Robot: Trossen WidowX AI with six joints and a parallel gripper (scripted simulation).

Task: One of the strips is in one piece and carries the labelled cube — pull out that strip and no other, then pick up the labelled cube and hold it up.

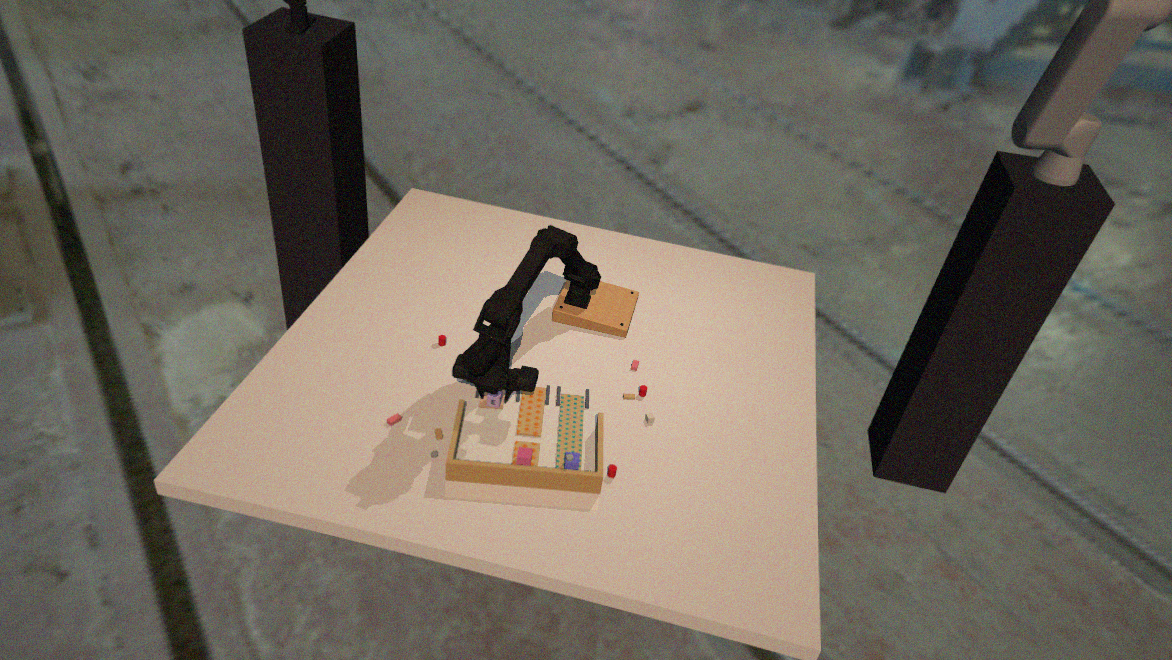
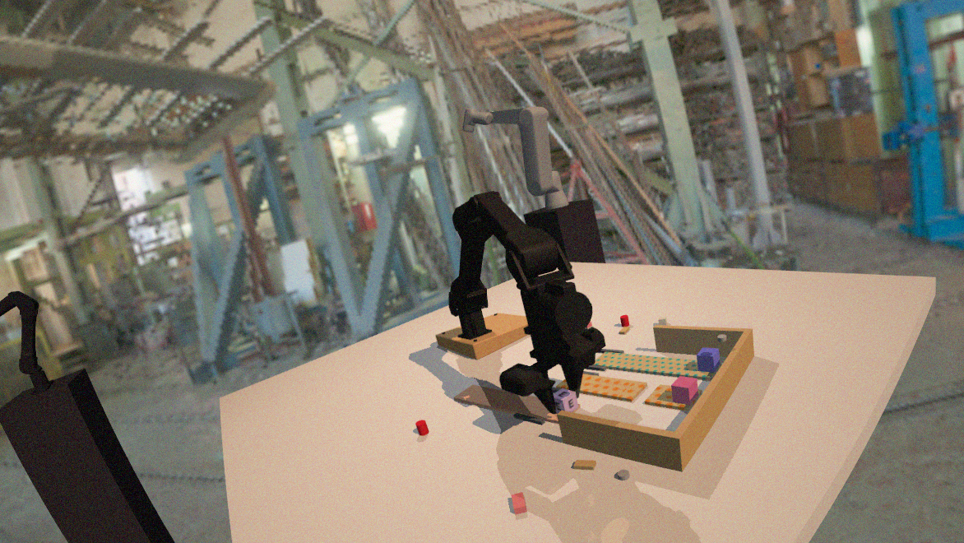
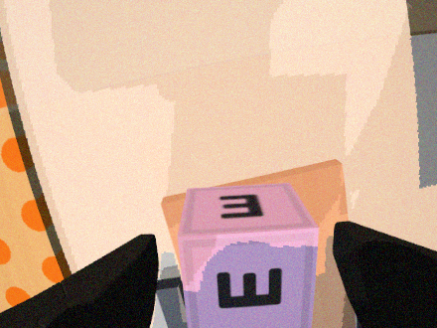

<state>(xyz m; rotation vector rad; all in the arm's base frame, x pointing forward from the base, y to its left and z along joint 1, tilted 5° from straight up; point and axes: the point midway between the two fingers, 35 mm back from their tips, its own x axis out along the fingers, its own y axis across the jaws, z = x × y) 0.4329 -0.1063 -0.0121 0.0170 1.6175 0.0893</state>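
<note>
Right now my gripper tip is 110 mm past the peach strip, 30 mm to the left of it and 10 mm above it. Round my gripper tip: labelled cube 10 mm above.
</note>
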